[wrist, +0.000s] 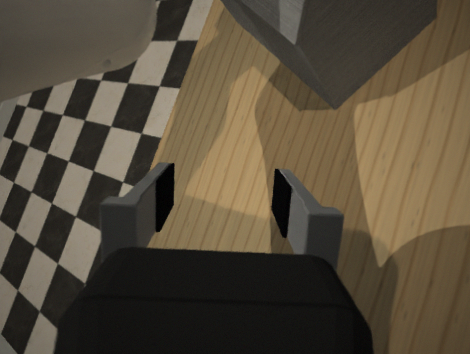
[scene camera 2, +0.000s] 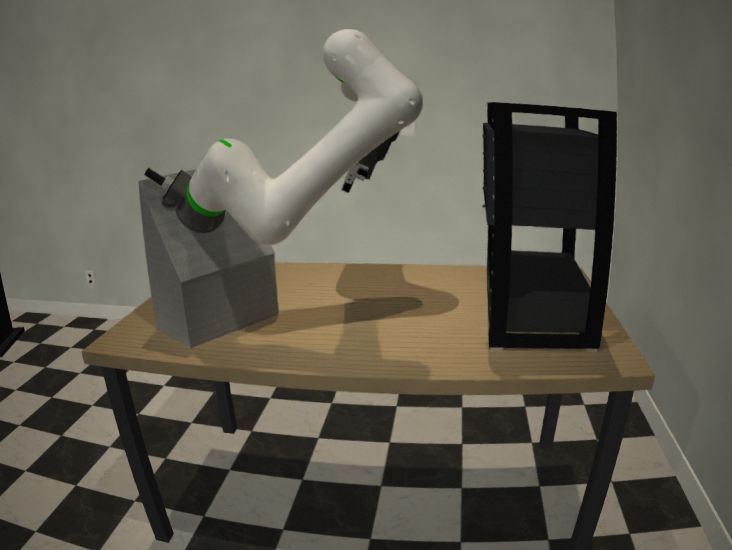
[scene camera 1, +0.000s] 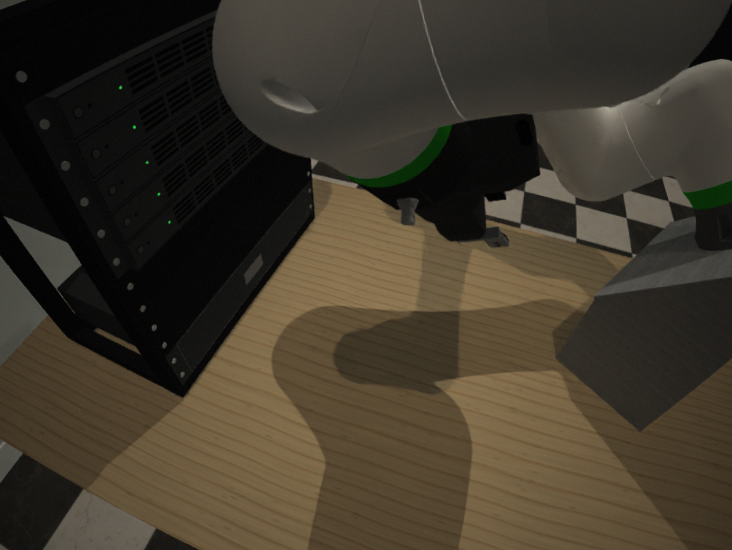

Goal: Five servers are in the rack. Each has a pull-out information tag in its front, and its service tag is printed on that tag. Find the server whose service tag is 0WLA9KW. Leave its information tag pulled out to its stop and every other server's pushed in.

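Frame: origin at the arm's base, x ahead, y left, z up, level; millimetres.
Seen in the pictures: gripper, between the fingertips: (wrist: 223, 186) (scene camera 2: 346, 187) (scene camera 1: 498, 220); arm's base, origin of its link: (scene camera 2: 199, 209).
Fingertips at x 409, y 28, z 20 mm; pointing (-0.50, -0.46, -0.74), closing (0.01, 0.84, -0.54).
Pixels of each thing's top centre, then the offset from my fingertips to it. "pt": a spot on its surface instead. Level surfaces: height alone.
- black rack, centre of its top: (scene camera 2: 538, 105) dz +244, dx +485, dy -214 mm
- wooden table, height of its surface: dz -345 mm
- dark panel with a grey label, a spot on its surface: (scene camera 1: 253, 269) pt dz -266, dx +361, dy -160 mm
The black rack (scene camera 1: 156, 354) (scene camera 2: 500, 236) stands on the table, at the left in scene camera 1 and at the right in scene camera 2. Five dark servers (scene camera 1: 103, 109) (scene camera 2: 553, 177) are stacked in its upper part, each with a small green light on its front. Their right ends are hidden behind the arm in scene camera 1. No information tag or printed service tag can be made out. My gripper (scene camera 1: 451, 224) (scene camera 2: 352, 179) (wrist: 223, 186) is open, its fingers wide apart with nothing between them. It is above the table, well away from the rack, and points down toward the pedestal side.
The grey pedestal (scene camera 1: 645, 343) (scene camera 2: 227, 295) (wrist: 350, 45) carries the arm at the other end of the wooden table (scene camera 1: 384, 490) (scene camera 2: 449, 369) (wrist: 225, 170). A dark panel with a grey label (scene camera 1: 253, 269) is low in the rack's front. The arm's white links pass close before the rack in scene camera 1.
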